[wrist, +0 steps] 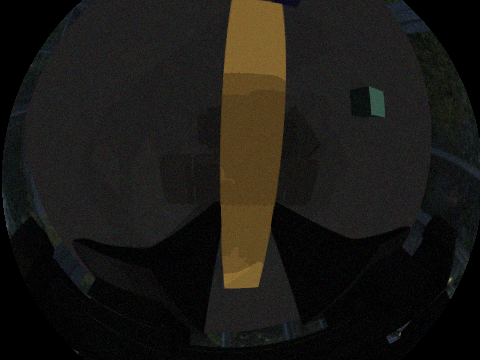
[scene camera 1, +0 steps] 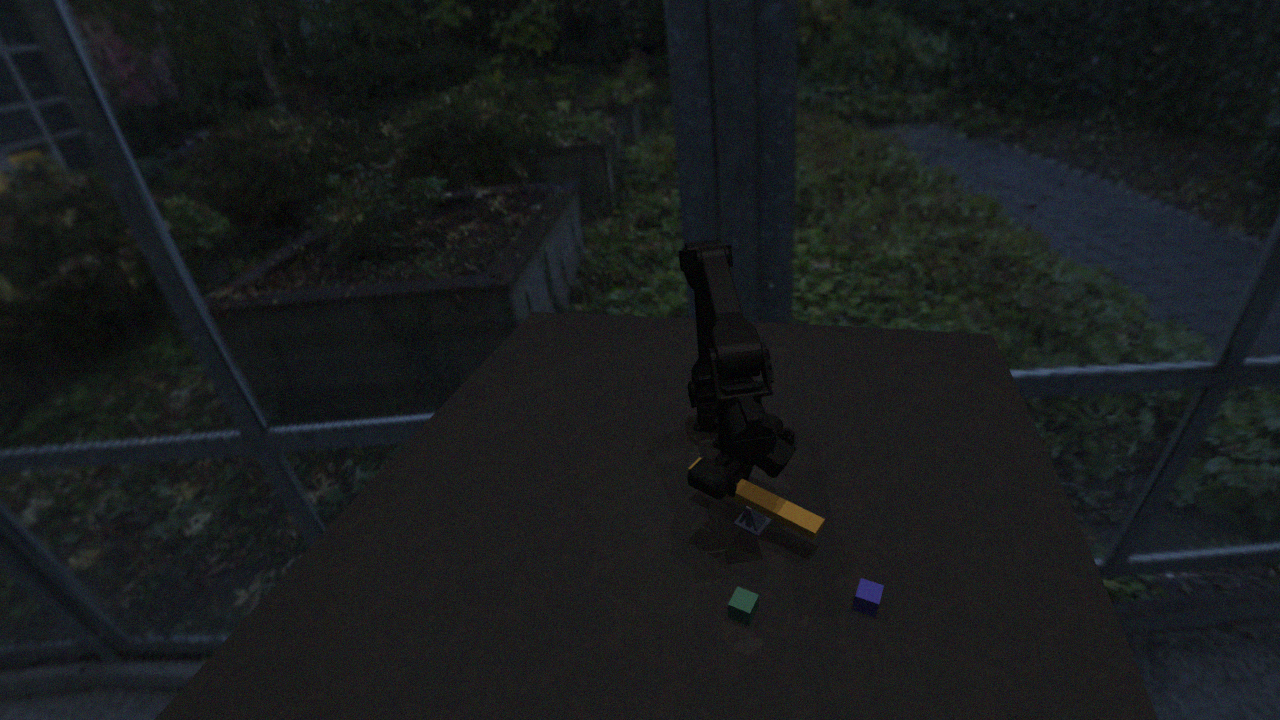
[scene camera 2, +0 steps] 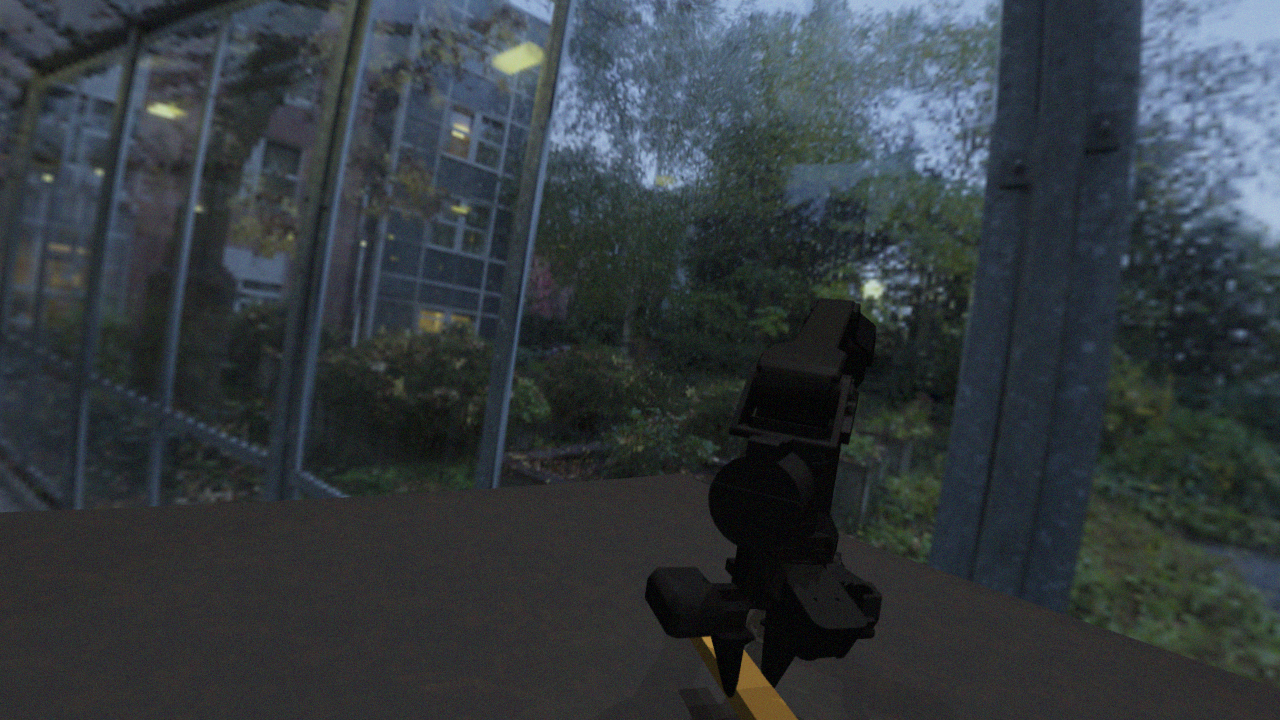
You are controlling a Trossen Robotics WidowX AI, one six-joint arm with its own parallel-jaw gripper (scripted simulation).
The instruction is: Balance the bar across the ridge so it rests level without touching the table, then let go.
Scene:
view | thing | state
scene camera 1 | my gripper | -
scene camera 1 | yellow bar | held by my gripper
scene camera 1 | green cube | -

